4 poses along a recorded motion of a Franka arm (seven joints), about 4.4 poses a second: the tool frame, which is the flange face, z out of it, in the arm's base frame.
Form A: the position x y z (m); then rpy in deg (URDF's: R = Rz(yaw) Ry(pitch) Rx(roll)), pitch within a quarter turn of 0, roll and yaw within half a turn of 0.
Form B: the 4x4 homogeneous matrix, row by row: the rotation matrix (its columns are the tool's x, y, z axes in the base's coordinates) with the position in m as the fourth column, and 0 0 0 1 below. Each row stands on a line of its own. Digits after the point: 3 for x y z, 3 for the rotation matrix.
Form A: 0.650, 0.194, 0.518, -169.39, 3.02, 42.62
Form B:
0.735, 0.658, -0.163, 0.650
0.676, -0.730, 0.100, 0.194
-0.053, -0.184, -0.982, 0.518
0, 0, 0, 1

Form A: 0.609, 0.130, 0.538, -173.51, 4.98, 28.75
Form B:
0.873, 0.469, -0.130, 0.609
0.479, -0.876, 0.058, 0.130
-0.087, -0.113, -0.990, 0.538
0, 0, 0, 1

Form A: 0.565, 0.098, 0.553, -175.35, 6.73, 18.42
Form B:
0.942, 0.306, -0.136, 0.565
0.314, -0.949, 0.040, 0.098
-0.117, -0.081, -0.990, 0.553
0, 0, 0, 1

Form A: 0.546, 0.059, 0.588, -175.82, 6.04, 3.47
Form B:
0.993, 0.053, -0.109, 0.546
0.060, -0.996, 0.066, 0.059
-0.105, -0.072, -0.992, 0.588
0, 0, 0, 1

